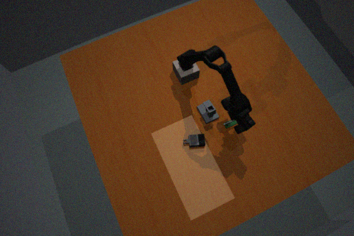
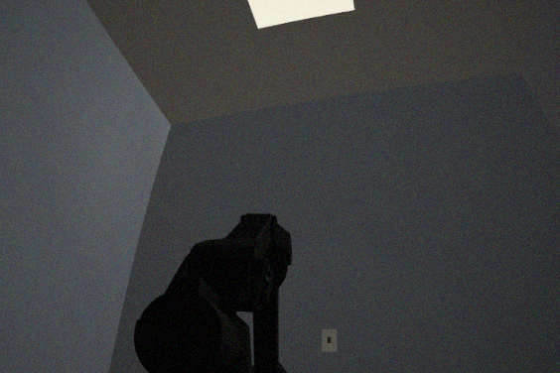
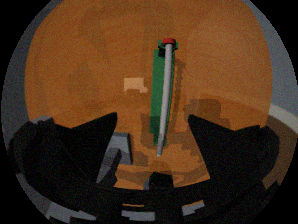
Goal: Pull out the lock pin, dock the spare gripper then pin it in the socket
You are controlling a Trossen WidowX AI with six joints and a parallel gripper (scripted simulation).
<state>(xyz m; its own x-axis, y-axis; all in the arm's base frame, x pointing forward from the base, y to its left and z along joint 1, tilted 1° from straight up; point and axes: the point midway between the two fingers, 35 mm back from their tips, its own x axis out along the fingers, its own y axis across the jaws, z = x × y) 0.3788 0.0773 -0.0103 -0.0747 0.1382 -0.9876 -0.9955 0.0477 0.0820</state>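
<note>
Now: gripper tip 1 cm short of the flat green strip, 2 cm to the right of it and 2 cm above it. From my gripper tip the other things lie so: spare gripper 1 cm ahead, 24 cm to the right, 2 cm below; then grey mount 9 cm behind, 9 cm to the right, 1 cm above.
</note>
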